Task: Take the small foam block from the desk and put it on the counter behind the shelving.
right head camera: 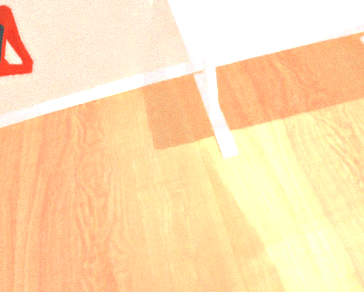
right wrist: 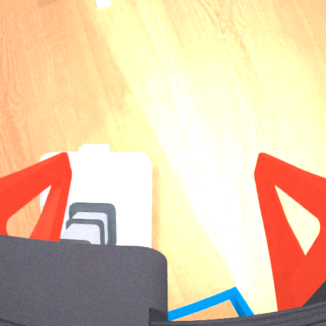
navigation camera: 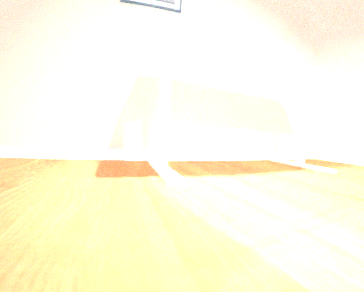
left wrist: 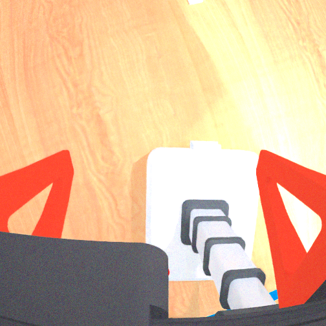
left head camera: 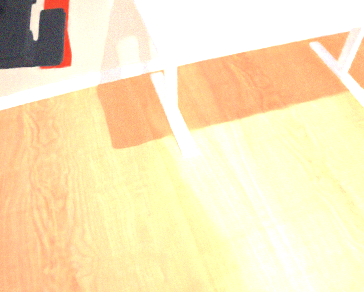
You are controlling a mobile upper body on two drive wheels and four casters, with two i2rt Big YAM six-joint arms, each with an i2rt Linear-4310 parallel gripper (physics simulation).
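Frame: origin at the left arm's base, x ahead, y left, z up, level; centimetres.
Seen in the pictures: left gripper, fingertip midpoint: [left head camera: 25, 63].
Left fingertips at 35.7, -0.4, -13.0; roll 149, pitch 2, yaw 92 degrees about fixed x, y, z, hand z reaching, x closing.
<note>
A point is followed by its place in that frame, as x, y, z.
A white table [left head camera: 240, 25] {131.2, -39.2, -69.0} [right head camera: 265, 25] {128.5, -35.8, -69.0} stands at the top of both head views, and its surface is washed out. I cannot tell whether it is the desk or the counter. The small foam block does not show in these views. My left gripper [left wrist: 164, 160] is open and empty over the wood floor. Part of its red finger [right head camera: 12, 69] {35.7, -0.4, -13.0} shows at the upper left of the right head view. My right gripper [right wrist: 162, 162] is open and empty, also over the floor. Blue shelving [right wrist: 202, 303] shows at the bottom of the right wrist view.
The table's white foot [left head camera: 177, 122] [right head camera: 225, 137] [navigation camera: 167, 172] reaches out over the wood floor [left head camera: 100, 210] {82.6, 24.1, -140.9}. A pale wall with a white baseboard [left head camera: 50, 95] {162.0, 70.3, -139.9} [right head camera: 75, 102] {156.6, 84.4, -138.6} runs behind. My white base [left wrist: 170, 170] [right wrist: 130, 175] is below the wrists. A framed picture [navigation camera: 155, 5] {183.5, 9.6, -6.0} hangs high.
</note>
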